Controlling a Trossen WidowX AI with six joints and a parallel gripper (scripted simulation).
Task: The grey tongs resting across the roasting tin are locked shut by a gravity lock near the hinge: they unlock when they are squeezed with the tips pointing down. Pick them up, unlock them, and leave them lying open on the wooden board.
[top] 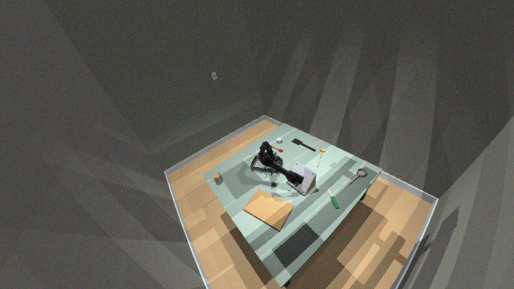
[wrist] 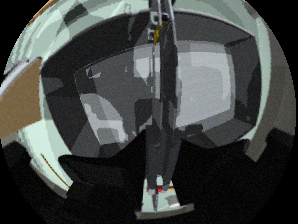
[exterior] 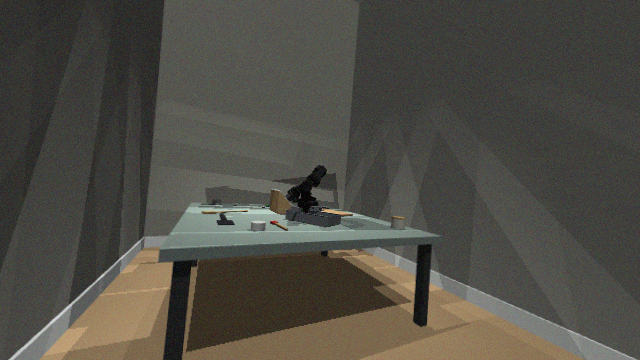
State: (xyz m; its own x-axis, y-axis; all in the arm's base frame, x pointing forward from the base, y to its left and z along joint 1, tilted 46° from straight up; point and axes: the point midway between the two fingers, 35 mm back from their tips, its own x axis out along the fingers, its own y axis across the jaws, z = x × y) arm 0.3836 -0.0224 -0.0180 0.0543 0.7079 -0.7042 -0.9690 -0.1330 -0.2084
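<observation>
My gripper tip is now 30 mm short of the roasting tin and 50 mm to the right of it. Round my gripper tip: black spatula 60 mm behind, 450 mm to the right, 30 mm below; green-handled tool 670 mm behind, 30 mm to the right, 20 mm below; wooden board 330 mm behind, 380 mm to the left, 20 mm below.
</observation>
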